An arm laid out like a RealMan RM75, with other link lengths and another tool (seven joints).
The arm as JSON. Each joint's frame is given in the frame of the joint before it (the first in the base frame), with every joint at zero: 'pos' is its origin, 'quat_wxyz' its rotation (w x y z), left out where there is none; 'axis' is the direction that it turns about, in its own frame. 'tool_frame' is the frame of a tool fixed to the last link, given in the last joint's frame.
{
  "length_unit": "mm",
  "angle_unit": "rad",
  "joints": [
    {
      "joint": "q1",
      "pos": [
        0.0,
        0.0,
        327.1
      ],
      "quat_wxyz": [
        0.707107,
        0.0,
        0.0,
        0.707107
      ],
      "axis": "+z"
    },
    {
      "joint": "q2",
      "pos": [
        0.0,
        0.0,
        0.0
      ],
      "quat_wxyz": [
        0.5,
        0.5,
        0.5,
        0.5
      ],
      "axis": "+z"
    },
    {
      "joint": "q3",
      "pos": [
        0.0,
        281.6,
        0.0
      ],
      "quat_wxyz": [
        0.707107,
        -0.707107,
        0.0,
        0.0
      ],
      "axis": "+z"
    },
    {
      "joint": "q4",
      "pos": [
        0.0,
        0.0,
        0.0
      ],
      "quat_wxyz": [
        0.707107,
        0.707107,
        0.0,
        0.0
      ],
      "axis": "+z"
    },
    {
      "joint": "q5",
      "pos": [
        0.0,
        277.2,
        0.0
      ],
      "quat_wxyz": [
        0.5,
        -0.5,
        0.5,
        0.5
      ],
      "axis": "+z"
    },
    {
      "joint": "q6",
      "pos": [
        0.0,
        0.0,
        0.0
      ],
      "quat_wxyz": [
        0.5,
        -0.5,
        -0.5,
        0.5
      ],
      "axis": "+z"
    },
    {
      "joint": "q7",
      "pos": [
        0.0,
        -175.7,
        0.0
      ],
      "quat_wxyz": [
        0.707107,
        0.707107,
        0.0,
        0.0
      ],
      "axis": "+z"
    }
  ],
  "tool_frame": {
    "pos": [
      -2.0,
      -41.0,
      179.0
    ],
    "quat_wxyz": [
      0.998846,
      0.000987,
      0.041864,
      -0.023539
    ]
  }
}
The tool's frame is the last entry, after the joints.
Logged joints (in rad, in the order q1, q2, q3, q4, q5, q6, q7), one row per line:
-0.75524 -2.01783 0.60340 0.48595 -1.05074 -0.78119 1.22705
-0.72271 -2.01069 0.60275 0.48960 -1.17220 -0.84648 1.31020
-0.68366 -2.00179 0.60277 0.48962 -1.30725 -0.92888 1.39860
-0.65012 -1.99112 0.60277 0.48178 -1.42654 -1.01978 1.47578
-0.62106 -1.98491 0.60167 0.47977 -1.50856 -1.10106 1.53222
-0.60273 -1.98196 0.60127 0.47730 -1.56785 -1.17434 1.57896
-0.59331 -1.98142 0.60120 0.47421 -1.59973 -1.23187 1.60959
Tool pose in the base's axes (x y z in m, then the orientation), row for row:
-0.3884 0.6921 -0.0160 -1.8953 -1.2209 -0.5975
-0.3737 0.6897 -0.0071 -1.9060 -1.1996 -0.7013
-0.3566 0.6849 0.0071 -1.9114 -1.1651 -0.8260
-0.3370 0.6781 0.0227 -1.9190 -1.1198 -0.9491
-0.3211 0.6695 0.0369 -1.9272 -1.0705 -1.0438
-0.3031 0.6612 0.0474 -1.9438 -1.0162 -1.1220
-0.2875 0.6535 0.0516 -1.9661 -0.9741 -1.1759
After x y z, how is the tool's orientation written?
As a rotation vector, in radians.
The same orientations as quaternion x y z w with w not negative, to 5 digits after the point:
-0.74700 -0.48120 -0.23549 0.39368
-0.74694 -0.47011 -0.27483 0.38150
-0.74459 -0.45387 -0.32177 0.36885
-0.74258 -0.43332 -0.36726 0.35487
-0.74187 -0.41209 -0.40181 0.34403
-0.74408 -0.38900 -0.42950 0.33249
-0.74817 -0.37068 -0.44747 0.32034

